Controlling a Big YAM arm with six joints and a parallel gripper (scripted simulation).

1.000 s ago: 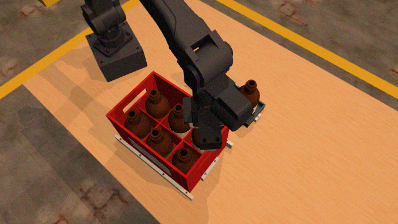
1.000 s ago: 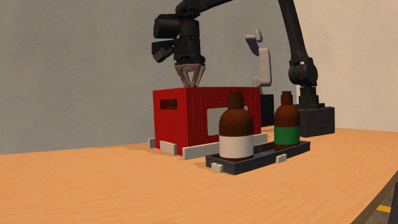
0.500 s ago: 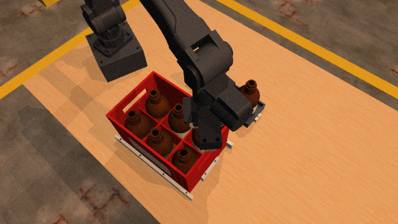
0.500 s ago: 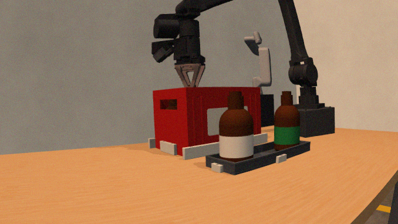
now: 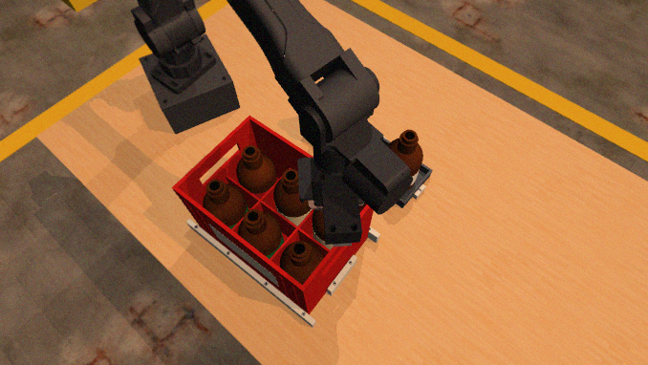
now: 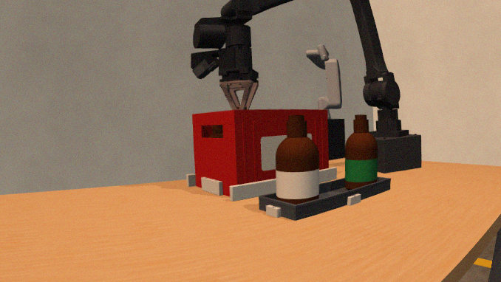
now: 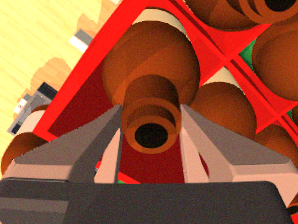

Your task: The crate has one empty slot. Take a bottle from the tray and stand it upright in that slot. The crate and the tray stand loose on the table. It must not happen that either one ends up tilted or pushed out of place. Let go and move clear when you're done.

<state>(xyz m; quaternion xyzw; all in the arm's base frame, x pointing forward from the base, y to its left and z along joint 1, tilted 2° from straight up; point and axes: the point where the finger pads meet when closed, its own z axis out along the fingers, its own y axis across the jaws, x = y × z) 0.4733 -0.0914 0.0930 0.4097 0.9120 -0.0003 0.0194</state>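
Now: the red crate 90 mm behind my hand, 40 mm to the right of it and 90 mm below it. Round my hand: dark tray (70 mm behind, 200 mm to the left, 160 mm below).
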